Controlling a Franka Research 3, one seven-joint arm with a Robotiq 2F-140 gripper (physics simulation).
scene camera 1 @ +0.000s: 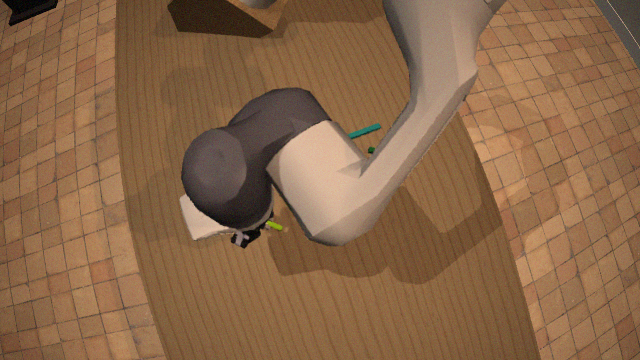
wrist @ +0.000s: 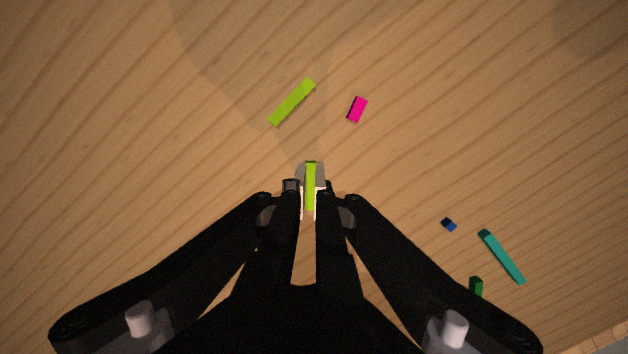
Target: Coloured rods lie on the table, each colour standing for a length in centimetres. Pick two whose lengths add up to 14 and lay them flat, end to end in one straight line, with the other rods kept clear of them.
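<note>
My gripper (wrist: 310,174) is shut on a short yellow-green rod (wrist: 310,186) (scene camera 1: 274,225), its far end sticking out between the pads. Whether it touches the table cannot be told. A longer lime rod (wrist: 292,102) lies flat and slanted beyond the fingertips in the wrist view, and a short magenta rod (wrist: 357,109) lies to its right, apart from it. A small blue rod (wrist: 448,224), a long teal rod (wrist: 502,257) (scene camera 1: 365,131) and a dark green rod (wrist: 476,286) (scene camera 1: 371,150) lie to the right in the wrist view. The fingers and arm partly hide the dark green rod.
The arm (scene camera 1: 325,190) covers much of the middle of the wooden table (scene camera 1: 240,310) in the scene view and may hide rods. A wooden block-like holder (scene camera 1: 220,19) stands at the table's top left. Tiled floor (scene camera 1: 65,200) lies beyond the table's edges.
</note>
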